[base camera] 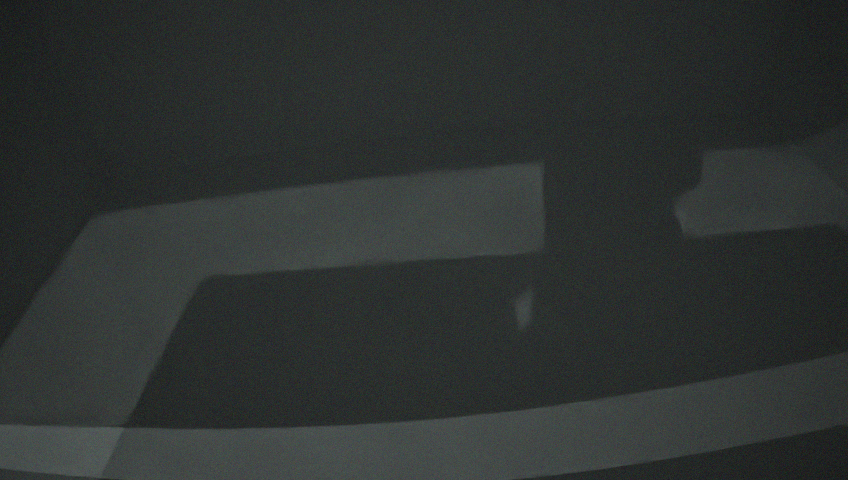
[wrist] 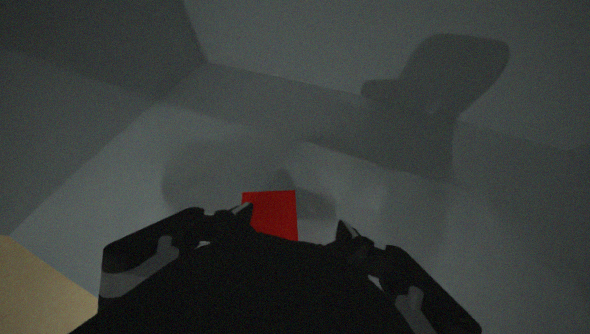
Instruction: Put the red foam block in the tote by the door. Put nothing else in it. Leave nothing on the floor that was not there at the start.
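Frame: origin at the arm's base, x ahead, y left, z up, level; millimetres.
Seen in the pictures: gripper, between the fingertips: [wrist: 293, 221].
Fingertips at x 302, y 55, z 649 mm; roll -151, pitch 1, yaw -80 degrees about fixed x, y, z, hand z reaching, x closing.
Pixels of each thing's middle, then the offset from my fingertips to it. "spot": a spot on its surface instead. Level surfaces: height alone.
- red foam block, middle of its body: [wrist: 270, 235] dx -19, dy +21, dz -32 mm
- corner, a spot on its surface: [wrist: 206, 62] spot: dx +297, dy +357, dz -54 mm
- tan surface, height of its surface: dz -1045 mm
- pale angled band, a spot on its surface: [base camera: 357, 220] spot: dx +161, dy +28, dz -969 mm
- curved pale band, a spot on its surface: [base camera: 416, 449] spot: dx -62, dy -24, dz -969 mm
- small pale patch, a spot on its surface: [base camera: 523, 309] spot: dx +41, dy -103, dz -969 mm
The red foam block [wrist: 275, 215] shows in the wrist view, low and left of centre, above a grey surface. Its lower part is hidden behind the gripper. My gripper [wrist: 293, 221] is open, with nothing between its fingers. The left fingertip overlaps the block's left side in the view, and the right fingertip stands apart to the right of the block. Whether the left finger touches the block, I cannot tell. The block does not show in the base camera view. I cannot make out the tote in either view.
Grey planes meet at a corner [wrist: 206, 62] in the wrist view, with dark shadows across them. A tan surface [wrist: 40, 285] shows at lower left. The base camera view is very dim, with a pale angled band [base camera: 357, 220], a curved pale band [base camera: 416, 449] and a small pale patch [base camera: 523, 309].
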